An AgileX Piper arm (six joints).
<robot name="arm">
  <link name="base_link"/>
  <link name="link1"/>
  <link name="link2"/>
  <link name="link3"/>
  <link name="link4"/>
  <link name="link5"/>
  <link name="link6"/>
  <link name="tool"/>
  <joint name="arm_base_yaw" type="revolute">
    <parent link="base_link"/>
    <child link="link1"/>
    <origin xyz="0 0 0.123"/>
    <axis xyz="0 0 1"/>
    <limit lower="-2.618" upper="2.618"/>
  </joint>
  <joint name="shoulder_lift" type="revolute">
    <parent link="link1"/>
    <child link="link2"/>
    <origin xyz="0 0 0"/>
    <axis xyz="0 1 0"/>
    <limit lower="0" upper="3.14"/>
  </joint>
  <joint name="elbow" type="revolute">
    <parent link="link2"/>
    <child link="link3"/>
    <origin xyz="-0.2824 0 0.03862"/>
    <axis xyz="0 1 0"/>
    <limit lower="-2.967" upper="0"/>
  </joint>
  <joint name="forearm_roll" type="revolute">
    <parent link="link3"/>
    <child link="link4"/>
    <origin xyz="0.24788 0 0.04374"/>
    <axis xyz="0.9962 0 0.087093"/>
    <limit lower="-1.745" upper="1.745"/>
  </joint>
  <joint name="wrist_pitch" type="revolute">
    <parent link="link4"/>
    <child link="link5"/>
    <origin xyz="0 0 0"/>
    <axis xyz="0 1 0"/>
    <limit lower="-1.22" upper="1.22"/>
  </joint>
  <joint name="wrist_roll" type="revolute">
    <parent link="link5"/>
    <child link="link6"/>
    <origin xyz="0.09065 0 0.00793"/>
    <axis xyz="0.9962 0 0.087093"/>
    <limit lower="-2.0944" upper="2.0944"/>
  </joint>
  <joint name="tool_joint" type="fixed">
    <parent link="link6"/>
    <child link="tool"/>
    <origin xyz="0 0 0" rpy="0 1.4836 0"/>
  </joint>
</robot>
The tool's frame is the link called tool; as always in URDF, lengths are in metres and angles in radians.
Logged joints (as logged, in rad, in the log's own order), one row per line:
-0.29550, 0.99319, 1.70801, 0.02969, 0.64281, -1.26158
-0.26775, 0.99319, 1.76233, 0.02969, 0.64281, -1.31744
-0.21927, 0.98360, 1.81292, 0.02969, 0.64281, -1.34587
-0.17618, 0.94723, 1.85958, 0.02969, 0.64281, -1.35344
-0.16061, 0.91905, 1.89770, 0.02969, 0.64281, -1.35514
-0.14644, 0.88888, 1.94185, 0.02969, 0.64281, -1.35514
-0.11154, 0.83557, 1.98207, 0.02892, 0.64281, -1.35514
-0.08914, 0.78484, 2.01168, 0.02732, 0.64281, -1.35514
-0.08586, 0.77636, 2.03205, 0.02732, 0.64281, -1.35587
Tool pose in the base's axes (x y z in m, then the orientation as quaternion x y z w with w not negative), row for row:
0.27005, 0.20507, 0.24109, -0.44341, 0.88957, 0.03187, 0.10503
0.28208, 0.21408, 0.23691, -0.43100, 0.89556, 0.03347, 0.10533
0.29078, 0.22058, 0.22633, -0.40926, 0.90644, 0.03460, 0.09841
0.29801, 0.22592, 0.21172, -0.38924, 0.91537, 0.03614, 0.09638
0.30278, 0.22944, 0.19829, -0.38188, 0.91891, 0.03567, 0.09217
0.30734, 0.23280, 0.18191, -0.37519, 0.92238, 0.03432, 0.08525
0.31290, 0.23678, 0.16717, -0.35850, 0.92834, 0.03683, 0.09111
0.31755, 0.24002, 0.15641, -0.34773, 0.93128, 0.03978, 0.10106
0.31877, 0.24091, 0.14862, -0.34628, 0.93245, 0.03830, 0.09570
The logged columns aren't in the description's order. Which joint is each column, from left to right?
Columns, left to right: wrist_roll, wrist_pitch, shoulder_lift, forearm_roll, arm_base_yaw, elbow.
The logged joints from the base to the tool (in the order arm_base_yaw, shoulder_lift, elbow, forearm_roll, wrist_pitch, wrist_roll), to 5 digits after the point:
0.64281, 1.70801, -1.26158, 0.02969, 0.99319, -0.29550
0.64281, 1.76233, -1.31744, 0.02969, 0.99319, -0.26775
0.64281, 1.81292, -1.34587, 0.02969, 0.98360, -0.21927
0.64281, 1.85958, -1.35344, 0.02969, 0.94723, -0.17618
0.64281, 1.89770, -1.35514, 0.02969, 0.91905, -0.16061
0.64281, 1.94185, -1.35514, 0.02969, 0.88888, -0.14644
0.64281, 1.98207, -1.35514, 0.02892, 0.83557, -0.11154
0.64281, 2.01168, -1.35514, 0.02732, 0.78484, -0.08914
0.64281, 2.03205, -1.35587, 0.02732, 0.77636, -0.08586

